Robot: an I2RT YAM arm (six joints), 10 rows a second.
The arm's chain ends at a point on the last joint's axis. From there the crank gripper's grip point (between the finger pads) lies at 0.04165 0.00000 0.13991 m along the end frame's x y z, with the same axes.
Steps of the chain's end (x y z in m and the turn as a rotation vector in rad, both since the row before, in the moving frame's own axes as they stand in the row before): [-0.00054, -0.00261, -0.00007, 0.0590, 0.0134, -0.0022]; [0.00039, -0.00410, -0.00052, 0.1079, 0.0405, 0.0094]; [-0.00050, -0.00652, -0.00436, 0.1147, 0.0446, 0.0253]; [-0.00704, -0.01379, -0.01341, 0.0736, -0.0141, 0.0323]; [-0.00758, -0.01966, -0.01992, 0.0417, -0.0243, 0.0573]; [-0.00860, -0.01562, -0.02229, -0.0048, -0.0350, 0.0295]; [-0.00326, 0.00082, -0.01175, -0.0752, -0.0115, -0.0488]
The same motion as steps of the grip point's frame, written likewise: [0.00132, -0.01094, -0.00089, 0.0590, 0.0134, -0.0022]; [0.00608, -0.01865, -0.00311, 0.1079, 0.0405, 0.0094]; [0.00587, -0.02129, -0.00721, 0.1147, 0.0446, 0.0253]; [-0.00887, -0.02279, -0.01317, 0.0736, -0.0141, 0.0323]; [-0.01089, -0.02322, -0.01902, 0.0417, -0.0243, 0.0573]; [-0.01355, -0.01379, -0.02092, -0.0048, -0.0350, 0.0295]; [-0.00466, 0.00935, -0.01160, -0.0752, -0.0115, -0.0488]
